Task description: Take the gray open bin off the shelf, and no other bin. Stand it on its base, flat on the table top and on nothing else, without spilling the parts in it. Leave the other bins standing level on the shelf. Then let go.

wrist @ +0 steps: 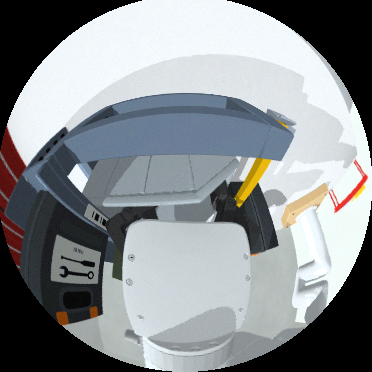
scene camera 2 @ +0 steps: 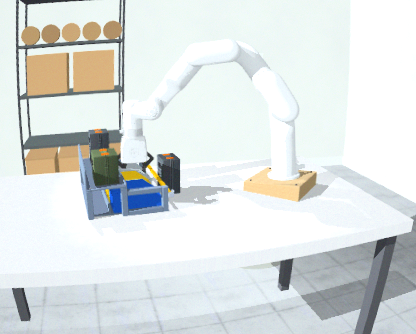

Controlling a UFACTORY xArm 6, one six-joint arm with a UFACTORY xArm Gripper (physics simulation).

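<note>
The gray open bin shows in the wrist view below the wide bar of the blue-grey shelf. Its rim faces my gripper; I cannot pick it out in the scene view, and its contents do not show. My gripper is open, its dark fingers spread apart close to the gray bin's near rim, with no held thing visible. The gripper's body hides part of the wrist view. A blue bin is at the shelf's near end, and a yellow bin is behind it, below the gripper.
A green case and a dark case stand at the shelf's left side. Another dark case stands to its right, beside a slanted yellow bar. The arm's wooden base is further right.
</note>
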